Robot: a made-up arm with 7 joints.
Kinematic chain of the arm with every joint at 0, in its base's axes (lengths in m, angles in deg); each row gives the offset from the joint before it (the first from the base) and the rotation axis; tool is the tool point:
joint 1: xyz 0 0 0.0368 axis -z
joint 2: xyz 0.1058 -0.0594 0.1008 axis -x
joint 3: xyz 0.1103 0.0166 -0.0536 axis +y
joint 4: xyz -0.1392 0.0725 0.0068 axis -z
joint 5: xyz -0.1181 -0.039 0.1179 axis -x
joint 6: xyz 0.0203 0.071 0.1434 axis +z
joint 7: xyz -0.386 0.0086 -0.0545 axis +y
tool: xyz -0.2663 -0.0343 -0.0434
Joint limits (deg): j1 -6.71..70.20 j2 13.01..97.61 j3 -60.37..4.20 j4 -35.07..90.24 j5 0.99..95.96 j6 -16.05..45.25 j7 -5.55..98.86
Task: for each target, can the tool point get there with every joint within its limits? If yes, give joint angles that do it. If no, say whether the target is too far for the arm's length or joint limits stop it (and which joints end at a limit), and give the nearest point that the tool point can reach.
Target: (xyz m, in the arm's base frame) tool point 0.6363 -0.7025 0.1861
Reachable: no: joint limits stop it (at a limit: joint 1, joint 3, joint 4, joint 5, joint 6, joint 7) | nearest point 0.5621 -0.2667 0.1951 | short by 0.442 m
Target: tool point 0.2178 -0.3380 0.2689
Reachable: no: joint limits stop it (at a limit: joint 1, joint 2, joint 3, joint 4, joint 5, joint 6, joint 7) | nearest point 0.5479 -0.2718 0.2718 | short by 0.337 m
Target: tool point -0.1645 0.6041 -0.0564
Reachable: yes | joints 59.17 40.43 -31.77 21.09 31.09 21.64 70.16
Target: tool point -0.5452 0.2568 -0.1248
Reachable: yes | joints 37.29 25.62 -52.42 -13.19 54.60 34.12 69.37
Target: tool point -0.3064 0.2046 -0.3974
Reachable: yes | joints 11.56 82.13 -18.36 29.32 62.15 14.01 87.28
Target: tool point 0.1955 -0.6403 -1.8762
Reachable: no: too far | nearest point 0.0717 -0.3140 -0.7387 | short by 1.190 m
